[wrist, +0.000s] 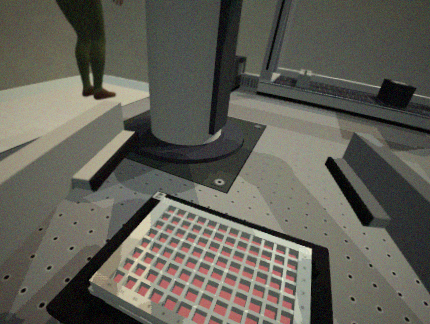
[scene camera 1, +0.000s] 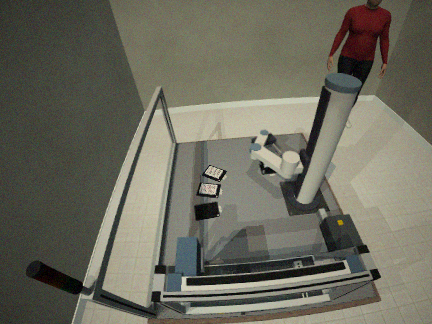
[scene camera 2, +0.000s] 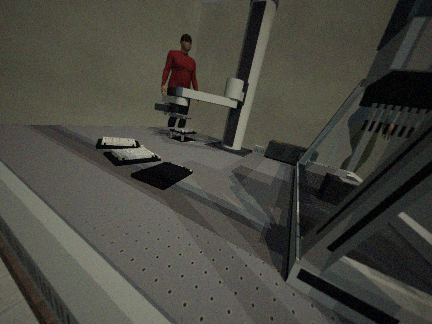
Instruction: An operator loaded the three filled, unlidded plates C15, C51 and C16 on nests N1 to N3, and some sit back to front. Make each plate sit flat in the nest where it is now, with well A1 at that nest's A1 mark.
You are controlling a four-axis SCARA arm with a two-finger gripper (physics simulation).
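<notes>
A white plate with pinkish-red wells (wrist: pixel 215 265) (scene camera 2: pixel 182 131) sits in a black nest (wrist: pixel 320 285) below the gripper; scene camera 1 shows this nest (scene camera 1: pixel 267 170) partly under the arm. My gripper (wrist: pixel 234 134) (scene camera 2: pixel 179 117) is open, its fingers wide apart, above and beyond the plate in the wrist view. Two more white plates sit in black nests: the far one (scene camera 1: pixel 215 172) (scene camera 2: pixel 118 141) and the middle one (scene camera 1: pixel 209 189) (scene camera 2: pixel 135 153). A third nest in that row (scene camera 1: pixel 207 211) (scene camera 2: pixel 162 175) is bare. Plate names and A1 marks are too small to read.
The arm's thick column (scene camera 1: pixel 322 145) (scene camera 2: pixel 250 75) (wrist: pixel 185 70) stands on a dark base plate. A dark box (scene camera 1: pixel 340 231) stands near it. A blue block (scene camera 1: pixel 187 255) and a framed rail (scene camera 1: pixel 265 281) lie along the near edge. A person in red (scene camera 1: pixel 365 32) (scene camera 2: pixel 180 67) stands behind the table.
</notes>
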